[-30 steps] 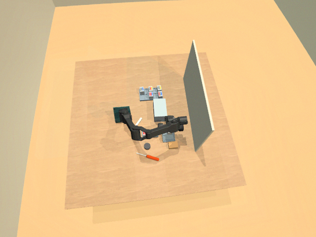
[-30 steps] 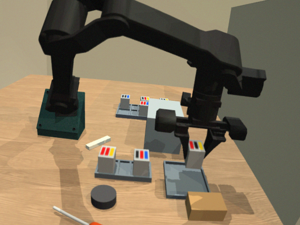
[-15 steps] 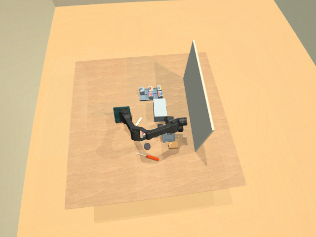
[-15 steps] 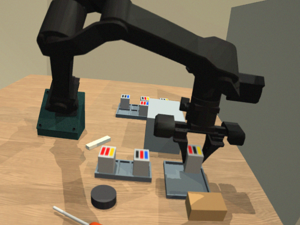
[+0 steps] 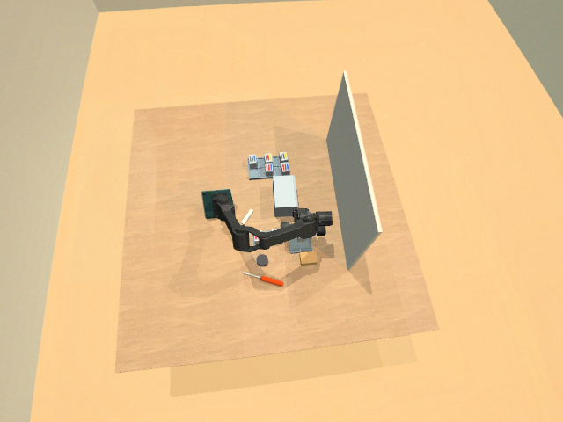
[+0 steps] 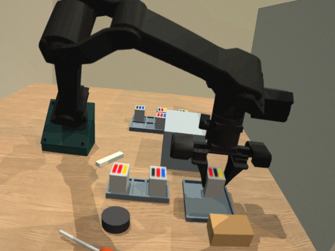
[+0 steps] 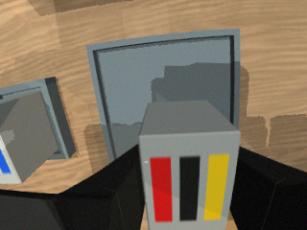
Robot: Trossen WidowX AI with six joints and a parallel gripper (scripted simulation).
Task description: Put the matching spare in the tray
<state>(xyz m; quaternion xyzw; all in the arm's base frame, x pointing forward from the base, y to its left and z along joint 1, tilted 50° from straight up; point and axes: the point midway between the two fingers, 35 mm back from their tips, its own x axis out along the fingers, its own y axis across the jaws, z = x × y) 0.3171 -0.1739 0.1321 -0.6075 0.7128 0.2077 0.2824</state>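
Now: gripper tip 3 cm above the grey tray. Also, from my gripper tip: orange block: 1 cm ahead, 10 cm to the right, 2 cm below; then mounted unit: 3 cm behind, 21 cm to the left, 1 cm above; then black puck: 19 cm behind, 7 cm to the right, 3 cm below.
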